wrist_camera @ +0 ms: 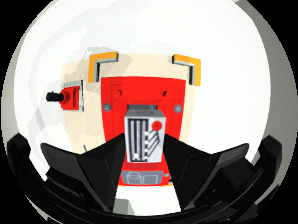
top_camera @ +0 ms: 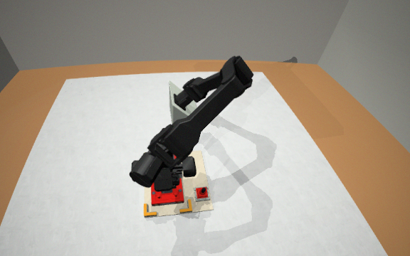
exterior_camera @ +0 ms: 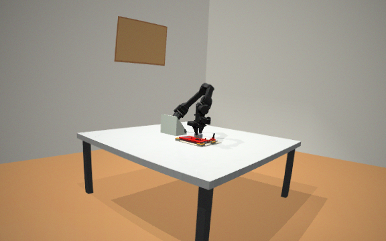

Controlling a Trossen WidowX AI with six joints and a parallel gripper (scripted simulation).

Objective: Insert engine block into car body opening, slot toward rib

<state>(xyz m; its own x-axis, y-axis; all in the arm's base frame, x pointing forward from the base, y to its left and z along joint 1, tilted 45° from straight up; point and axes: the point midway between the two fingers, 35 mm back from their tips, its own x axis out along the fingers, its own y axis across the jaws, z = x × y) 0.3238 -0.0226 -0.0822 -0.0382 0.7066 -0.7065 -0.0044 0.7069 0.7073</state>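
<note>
Now: gripper tip 1 cm above the grey engine block.
</note>
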